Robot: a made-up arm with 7 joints.
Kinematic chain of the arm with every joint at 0, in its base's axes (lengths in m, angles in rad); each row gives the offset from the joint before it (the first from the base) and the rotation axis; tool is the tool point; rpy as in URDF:
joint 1: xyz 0 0 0.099 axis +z
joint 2: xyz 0 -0.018 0.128 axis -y
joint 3: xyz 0 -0.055 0.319 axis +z
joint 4: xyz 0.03 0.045 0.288 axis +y
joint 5: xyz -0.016 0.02 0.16 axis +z
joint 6: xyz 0 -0.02 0.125 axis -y
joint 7: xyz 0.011 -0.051 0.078 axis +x
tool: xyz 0 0 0 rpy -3.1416 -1.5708 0
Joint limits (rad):
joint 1: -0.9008..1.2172
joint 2: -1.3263..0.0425
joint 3: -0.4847..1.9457
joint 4: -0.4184..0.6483
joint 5: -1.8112..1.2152
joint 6: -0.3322..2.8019
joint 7: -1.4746..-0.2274
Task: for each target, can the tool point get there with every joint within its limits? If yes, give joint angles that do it. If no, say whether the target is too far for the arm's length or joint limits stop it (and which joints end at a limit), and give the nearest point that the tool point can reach.
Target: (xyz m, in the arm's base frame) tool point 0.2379 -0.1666 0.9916
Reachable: yes | joints -0.3710 -0.5198 0.1925 -0.2770 -0.4819 2.4248 -0.9479
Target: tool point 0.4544 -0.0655 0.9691
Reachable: yes | joints 0.0758 -0.4967 1.6159 -0.1553 0.8036 1.9681 -0.8865
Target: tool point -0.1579 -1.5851 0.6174
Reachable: no: too far | nearest point 0.3014 -0.8465 0.5172 | short by 0.876 m
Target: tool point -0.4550 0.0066 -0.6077
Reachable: no: joint limits stop it (at a limit: joint 1, joint 2, joint 4, joint 5, joint 6) | nearest point 0.2385 0.7346 0.2551 | short by 1.325 m
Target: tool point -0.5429 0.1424 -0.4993
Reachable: no: joint limits stop it (at a limit: joint 1, joint 2, joint 4, joint 5, joint 6) | nearest point 0.2138 0.7388 0.2736 | short by 1.235 m
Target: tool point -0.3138 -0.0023 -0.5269
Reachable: no: joint limits stop it (at a limit: joint 1, joint 2, joint 4, joint 5, joint 6) | nearest point 0.2541 0.7312 0.2462 | short by 1.208 m
